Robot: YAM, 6 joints.
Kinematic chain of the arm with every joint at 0, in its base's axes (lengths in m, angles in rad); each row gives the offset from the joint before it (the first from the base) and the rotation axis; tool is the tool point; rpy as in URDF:
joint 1: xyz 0 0 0.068 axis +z
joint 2: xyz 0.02 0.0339 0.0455 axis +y
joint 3: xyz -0.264 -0.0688 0 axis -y
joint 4: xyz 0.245 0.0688 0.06 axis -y
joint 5: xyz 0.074 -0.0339 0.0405 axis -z
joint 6: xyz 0.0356 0 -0.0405 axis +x
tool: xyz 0 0 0 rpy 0 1.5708 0
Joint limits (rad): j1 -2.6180..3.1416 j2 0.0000..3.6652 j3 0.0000..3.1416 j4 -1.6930..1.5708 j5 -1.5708..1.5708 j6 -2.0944..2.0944
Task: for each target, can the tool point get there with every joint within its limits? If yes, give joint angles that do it. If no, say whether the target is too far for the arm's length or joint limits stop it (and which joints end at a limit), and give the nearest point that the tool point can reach.
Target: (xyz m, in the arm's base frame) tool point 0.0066 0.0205 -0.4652
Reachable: no: joint limits stop it (at a limit: joint 2) | nearest point 0.0259 0.0806 -0.3411 | short by 0.139 m
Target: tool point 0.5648 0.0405 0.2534
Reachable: yes | joints 0.1212 2.6451 2.7123 -0.7728 0.9075 0.2686
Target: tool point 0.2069 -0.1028 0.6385
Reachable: yes | joints -0.3582 1.4721 2.0791 0.2093 0.7300 0.4623
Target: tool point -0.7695 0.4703 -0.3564
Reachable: no: too far | nearest point -0.4883 0.2985 -0.1808 | short by 0.373 m
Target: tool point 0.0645 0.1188 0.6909
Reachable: yes | joints 1.1022 1.5606 2.7794 -0.6079 0.1091 -1.3893
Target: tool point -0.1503 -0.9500 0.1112
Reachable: no: too far | nearest point -0.1009 -0.6379 0.1120 | short by 0.316 m
